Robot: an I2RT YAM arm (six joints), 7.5 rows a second.
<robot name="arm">
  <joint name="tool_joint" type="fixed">
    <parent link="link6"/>
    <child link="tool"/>
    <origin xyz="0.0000 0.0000 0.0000" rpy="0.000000 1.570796 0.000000"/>
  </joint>
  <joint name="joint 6" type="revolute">
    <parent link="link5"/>
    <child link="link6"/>
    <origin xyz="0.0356 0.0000 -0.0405" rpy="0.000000 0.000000 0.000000"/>
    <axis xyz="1 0 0"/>
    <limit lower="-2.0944" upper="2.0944"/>
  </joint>
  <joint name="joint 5" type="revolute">
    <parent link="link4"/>
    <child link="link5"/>
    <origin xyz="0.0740 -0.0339 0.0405" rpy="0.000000 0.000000 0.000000"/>
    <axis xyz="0 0 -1"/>
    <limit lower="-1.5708" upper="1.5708"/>
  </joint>
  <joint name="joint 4" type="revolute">
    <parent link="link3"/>
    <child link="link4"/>
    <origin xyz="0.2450 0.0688 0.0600" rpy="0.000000 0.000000 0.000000"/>
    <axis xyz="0 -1 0"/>
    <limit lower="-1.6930" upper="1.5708"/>
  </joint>
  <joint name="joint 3" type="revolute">
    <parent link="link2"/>
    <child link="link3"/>
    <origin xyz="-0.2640 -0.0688 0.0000" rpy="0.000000 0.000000 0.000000"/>
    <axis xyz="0 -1 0"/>
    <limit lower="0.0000" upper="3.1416"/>
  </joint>
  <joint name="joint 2" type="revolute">
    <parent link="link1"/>
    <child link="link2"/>
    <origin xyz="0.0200 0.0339 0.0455" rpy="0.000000 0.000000 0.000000"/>
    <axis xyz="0 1 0"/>
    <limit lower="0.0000" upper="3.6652"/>
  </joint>
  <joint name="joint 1" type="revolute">
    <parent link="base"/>
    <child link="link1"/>
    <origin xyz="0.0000 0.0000 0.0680" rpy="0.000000 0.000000 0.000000"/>
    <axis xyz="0 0 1"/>
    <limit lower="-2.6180" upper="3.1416"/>
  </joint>
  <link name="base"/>
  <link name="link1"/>
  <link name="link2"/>
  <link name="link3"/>
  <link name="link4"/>
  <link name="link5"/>
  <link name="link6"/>
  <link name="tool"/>
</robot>
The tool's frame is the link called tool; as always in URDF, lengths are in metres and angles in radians.
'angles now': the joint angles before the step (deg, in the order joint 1, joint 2, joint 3, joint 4, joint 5, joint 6). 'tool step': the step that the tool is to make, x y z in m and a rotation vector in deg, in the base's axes. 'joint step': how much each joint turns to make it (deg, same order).
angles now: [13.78 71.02 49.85 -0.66 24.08 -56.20]
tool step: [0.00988 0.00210 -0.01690 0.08 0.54 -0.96]
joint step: [0.03 3.25 -1.39 3.88 0.84 0.62]
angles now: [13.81 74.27 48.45 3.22 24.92 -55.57]
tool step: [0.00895 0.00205 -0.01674 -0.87 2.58 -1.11]
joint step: [0.10 3.48 -0.25 0.88 1.20 0.32]
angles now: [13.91 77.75 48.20 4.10 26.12 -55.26]
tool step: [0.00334 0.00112 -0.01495 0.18 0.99 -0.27]
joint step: [0.07 2.03 -1.51 2.36 0.12 0.58]
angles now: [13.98 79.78 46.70 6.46 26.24 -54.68]
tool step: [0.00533 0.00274 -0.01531 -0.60 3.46 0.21]
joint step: [0.24 2.91 0.13 -0.84 -0.10 0.27]
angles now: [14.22 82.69 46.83 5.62 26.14 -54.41]
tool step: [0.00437 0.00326 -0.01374 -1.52 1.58 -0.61]
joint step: [0.53 2.71 -0.39 1.36 1.53 -0.37]
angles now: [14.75 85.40 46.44 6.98 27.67 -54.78]
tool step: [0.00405 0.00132 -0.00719 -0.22 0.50 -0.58]
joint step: [0.10 1.82 0.11 1.01 0.62 0.33]
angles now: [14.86 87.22 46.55 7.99 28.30 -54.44]
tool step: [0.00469 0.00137 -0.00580 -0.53 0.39 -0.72]
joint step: [0.11 1.83 0.46 0.80 0.92 0.12]
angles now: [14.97 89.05 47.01 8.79 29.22 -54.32]
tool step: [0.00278 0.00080 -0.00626 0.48 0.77 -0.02]
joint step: [-0.03 1.39 0.14 0.33 -0.37 0.63]
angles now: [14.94 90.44 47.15 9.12 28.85 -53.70]
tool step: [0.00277 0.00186 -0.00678 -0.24 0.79 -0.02]
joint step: [0.21 1.56 0.16 0.52 0.20 0.12]
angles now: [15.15 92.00 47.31 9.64 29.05 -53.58]
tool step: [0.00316 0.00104 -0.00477 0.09 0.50 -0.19]
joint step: [0.04 1.34 0.39 0.31 0.06 0.35]
